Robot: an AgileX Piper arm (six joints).
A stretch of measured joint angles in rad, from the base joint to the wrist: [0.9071 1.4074 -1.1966 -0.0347 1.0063 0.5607]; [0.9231 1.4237 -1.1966 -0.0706 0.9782 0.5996]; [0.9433 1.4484 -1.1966 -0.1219 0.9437 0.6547]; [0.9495 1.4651 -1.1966 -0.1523 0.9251 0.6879]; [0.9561 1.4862 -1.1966 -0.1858 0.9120 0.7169]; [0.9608 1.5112 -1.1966 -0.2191 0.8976 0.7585]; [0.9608 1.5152 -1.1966 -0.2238 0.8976 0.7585]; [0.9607 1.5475 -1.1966 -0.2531 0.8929 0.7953]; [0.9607 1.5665 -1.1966 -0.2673 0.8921 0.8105]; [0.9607 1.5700 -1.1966 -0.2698 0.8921 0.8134]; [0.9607 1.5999 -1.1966 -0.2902 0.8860 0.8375]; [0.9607 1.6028 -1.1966 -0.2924 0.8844 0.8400]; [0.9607 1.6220 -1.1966 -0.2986 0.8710 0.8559]
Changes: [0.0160 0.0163 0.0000 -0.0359 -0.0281 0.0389]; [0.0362 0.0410 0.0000 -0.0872 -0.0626 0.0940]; [0.0424 0.0577 0.0000 -0.1176 -0.0812 0.1272]; [0.0490 0.0788 0.0000 -0.1511 -0.0943 0.1562]; [0.0537 0.1038 0.0000 -0.1844 -0.1087 0.1978]; [0.0537 0.1078 0.0000 -0.1891 -0.1087 0.1978]; [0.0536 0.1401 0.0000 -0.2184 -0.1134 0.2346]; [0.0536 0.1591 0.0000 -0.2326 -0.1142 0.2498]; [0.0536 0.1626 0.0000 -0.2351 -0.1142 0.2527]; [0.0536 0.1925 0.0000 -0.2555 -0.1203 0.2768]; [0.0536 0.1954 0.0000 -0.2577 -0.1219 0.2793]; [0.0536 0.2146 0.0000 -0.2639 -0.1353 0.2952]
